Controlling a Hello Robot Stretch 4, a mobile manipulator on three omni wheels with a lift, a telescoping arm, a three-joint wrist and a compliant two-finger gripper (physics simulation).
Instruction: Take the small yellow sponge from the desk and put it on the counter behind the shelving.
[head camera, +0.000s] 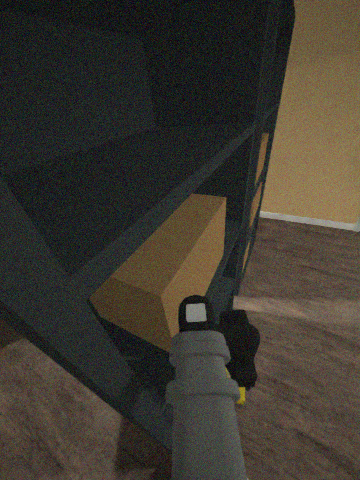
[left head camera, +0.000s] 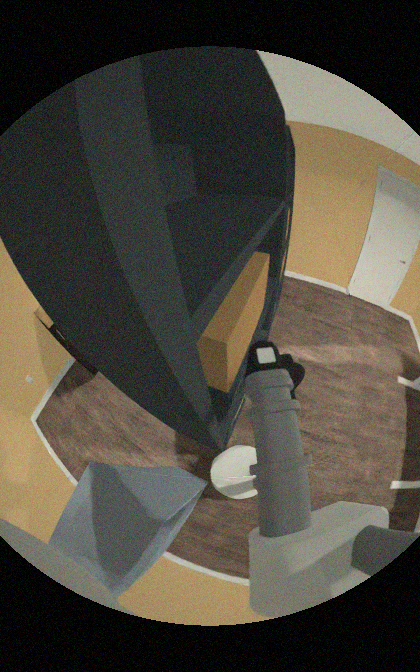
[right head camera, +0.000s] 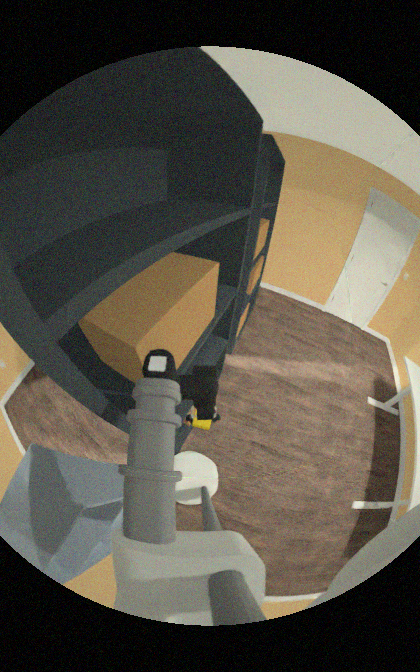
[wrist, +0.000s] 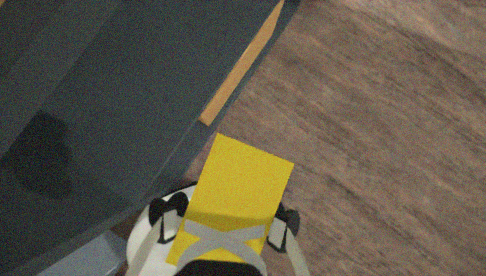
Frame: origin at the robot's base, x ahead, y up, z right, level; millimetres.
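Seen in the pictures: gripper, fingertip midpoint: (wrist: 225, 211).
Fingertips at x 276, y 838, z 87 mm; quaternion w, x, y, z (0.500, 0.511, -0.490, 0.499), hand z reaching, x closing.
Offsets run from my fingertips to a thing's middle.
The small yellow sponge @[dx +12, dy +30, dz +3 mm] (head camera: 242, 396) (right head camera: 202, 424) (wrist: 242, 175) is held between the two fingertips of my gripper (wrist: 225, 211), which is shut on it; its far end sticks out past the fingers. In the head view the arm and wrist hide most of the sponge. The dark shelving (head camera: 45, 280) (left head camera: 135, 225) (right head camera: 30, 320) (wrist: 115, 85) stands very near, ahead and left of the gripper. A small part of the counter (left head camera: 44, 318), with a tan top and dark body, shows past the shelving at the left of the left head view. The gripper is not over it.
A tan box @[dx +302, dy +260, dz -179 mm] (head camera: 195, 265) (left head camera: 240, 315) (right head camera: 175, 305) sits in the shelving close to the wrist. A grey-blue open unit (left head camera: 150, 482) (wrist: 90, 256) stands at the lower left. White legs (left head camera: 406, 484) (right head camera: 372, 505) stand at the right. Wooden floor lies right of the shelving.
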